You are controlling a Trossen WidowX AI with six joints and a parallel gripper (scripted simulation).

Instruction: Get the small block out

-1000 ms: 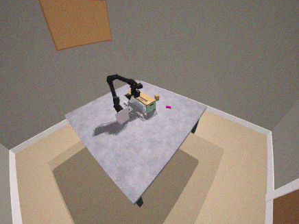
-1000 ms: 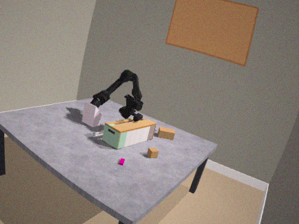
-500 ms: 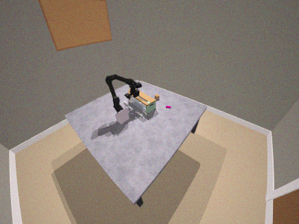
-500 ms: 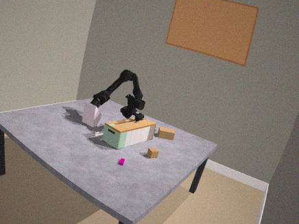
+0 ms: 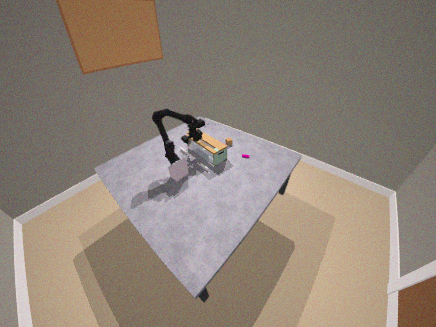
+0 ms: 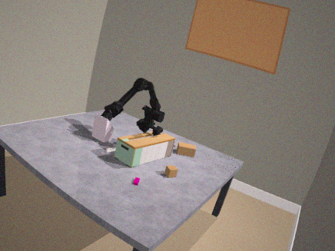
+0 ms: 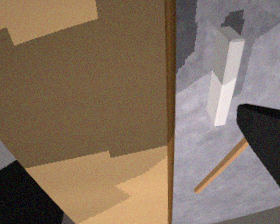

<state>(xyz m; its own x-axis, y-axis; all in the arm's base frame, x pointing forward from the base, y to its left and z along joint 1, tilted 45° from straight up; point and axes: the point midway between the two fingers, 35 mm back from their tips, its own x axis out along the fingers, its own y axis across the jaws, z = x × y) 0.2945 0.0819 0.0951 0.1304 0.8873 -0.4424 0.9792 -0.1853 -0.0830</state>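
The tan block is 60 mm ahead of my gripper tip and 10 mm to the left of it. Also, from my gripper tip: magenta piece: 440 mm to the right, 190 mm ahead, 80 mm below; box: 120 mm to the right, 30 mm below, 10 mm ahead.
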